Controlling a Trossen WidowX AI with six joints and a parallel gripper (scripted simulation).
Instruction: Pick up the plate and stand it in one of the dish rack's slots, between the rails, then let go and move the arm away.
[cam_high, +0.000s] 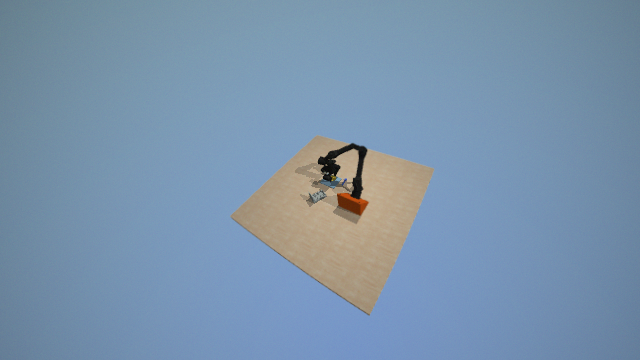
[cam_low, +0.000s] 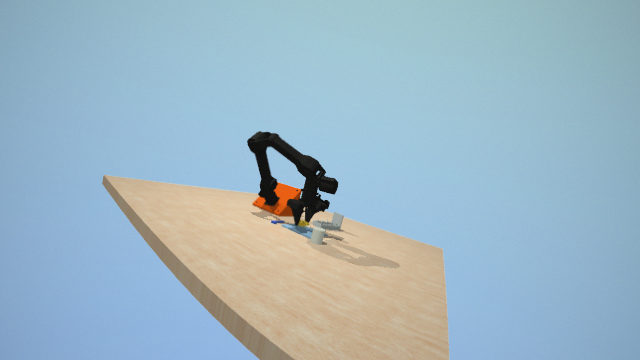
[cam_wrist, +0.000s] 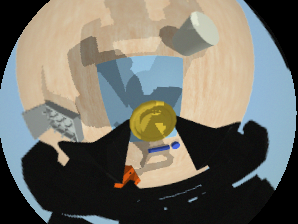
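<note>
The light blue mat is 2 cm below my gripper tip, 2 cm ahead of it and 1 cm to the left of it. From my gripper tip the other things lie so: yellow plate: 1 cm above; then white cup: 11 cm ahead, 8 cm to the right; then small blue object: 10 cm behind, 3 cm to the right, 2 cm below.
</note>
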